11 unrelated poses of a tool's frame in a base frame.
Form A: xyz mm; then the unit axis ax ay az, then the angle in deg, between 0 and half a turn.
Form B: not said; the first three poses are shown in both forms.
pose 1, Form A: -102 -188 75 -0.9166 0.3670 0.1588 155.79
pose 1, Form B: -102 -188 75 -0.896 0.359 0.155 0.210
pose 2, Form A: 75 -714 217 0.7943 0.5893 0.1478 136.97
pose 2, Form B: 75 -714 217 0.739 0.548 0.137 0.367
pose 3, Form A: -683 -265 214 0.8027 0.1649 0.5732 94.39
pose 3, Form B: -683 -265 214 0.589 0.121 0.421 0.680
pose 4, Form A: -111 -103 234 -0.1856 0.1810 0.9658 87.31
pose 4, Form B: -111 -103 234 -0.128 0.125 0.667 0.724
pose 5, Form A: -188 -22 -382 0.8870 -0.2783 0.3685 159.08
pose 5, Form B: -188 -22 -382 0.872 -0.274 0.362 0.182
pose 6, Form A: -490 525 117 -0.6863 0.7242 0.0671 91.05
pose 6, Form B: -490 525 117 -0.490 0.517 0.048 0.701
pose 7, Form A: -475 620 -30 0.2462 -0.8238 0.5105 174.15
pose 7, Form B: -475 620 -30 0.246 -0.823 0.510 0.051
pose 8, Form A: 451 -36 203 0.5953 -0.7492 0.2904 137.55
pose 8, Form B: 451 -36 203 0.555 -0.698 0.271 0.362
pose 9, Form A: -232 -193 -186 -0.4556 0.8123 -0.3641 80.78
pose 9, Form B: -232 -193 -186 -0.295 0.526 -0.236 0.762
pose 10, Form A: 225 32 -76 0.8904 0.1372 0.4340 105.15
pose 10, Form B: 225 32 -76 0.707 0.109 0.345 0.608
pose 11, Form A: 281 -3 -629 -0.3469 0.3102 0.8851 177.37
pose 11, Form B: 281 -3 -629 -0.347 0.310 0.885 0.023
